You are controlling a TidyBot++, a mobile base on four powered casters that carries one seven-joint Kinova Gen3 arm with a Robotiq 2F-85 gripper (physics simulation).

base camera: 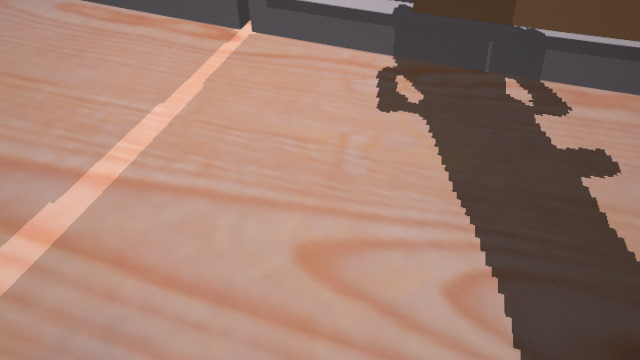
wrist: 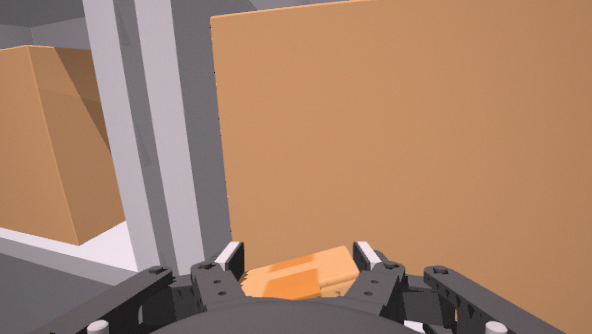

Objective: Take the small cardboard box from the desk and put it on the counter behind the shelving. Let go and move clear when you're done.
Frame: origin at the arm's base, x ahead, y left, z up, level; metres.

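Seen in the pictures: gripper, fingertip midpoint: [wrist: 298, 258].
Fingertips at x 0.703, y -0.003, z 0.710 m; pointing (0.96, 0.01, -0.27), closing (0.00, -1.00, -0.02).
Offsets run from my fingertips to a thing's top centre. Level surfaces: height alone.
The small cardboard box {dx -0.036, dy -0.008, dz +0.021 m} [wrist: 332, 265], light brown with an orange strip, is between the fingers of my gripper [wrist: 298, 258] at the bottom middle of the wrist view. The gripper is shut on it, and the box looks tilted there. Its lower part is hidden by the gripper body. The shelving shows as a light upright post [wrist: 167, 125] left of the gripper and as a dark grey base [base camera: 320, 37] along the top of the base view. I cannot make out the counter behind it in either view.
A large cardboard box [wrist: 400, 130] [base camera: 575, 17] fills much of the wrist view, beyond the gripper. Another cardboard box {dx +0.403, dy +0.493, dz +0.154 m} [wrist: 45, 150] stands on a white shelf board {dz -0.116 m} [wrist: 112, 245] left of the post. The robot's shadow lies across the wooden floor {dz -1.106 m} [base camera: 225, 210] towards the shelving base.
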